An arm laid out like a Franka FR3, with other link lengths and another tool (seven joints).
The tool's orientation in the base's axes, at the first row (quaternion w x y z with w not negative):
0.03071, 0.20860, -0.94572, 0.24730
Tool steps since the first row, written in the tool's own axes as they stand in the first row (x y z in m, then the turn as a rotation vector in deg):
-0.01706, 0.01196, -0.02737, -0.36, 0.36, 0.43
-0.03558, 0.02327, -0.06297, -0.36, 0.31, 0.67
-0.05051, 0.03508, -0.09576, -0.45, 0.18, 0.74
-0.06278, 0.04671, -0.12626, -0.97, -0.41, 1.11
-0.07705, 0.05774, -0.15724, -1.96, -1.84, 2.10
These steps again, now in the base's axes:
0.00941, 0.02908, 0.01578, 0.20, 0.21, -0.60
0.02004, 0.06216, 0.03882, 0.23, 0.06, -0.79
0.02733, 0.09292, 0.05976, 0.37, -0.04, -0.80
0.03237, 0.12142, 0.07920, 1.10, -0.49, -0.94
0.03945, 0.15045, 0.09902, 2.63, -1.72, -1.32

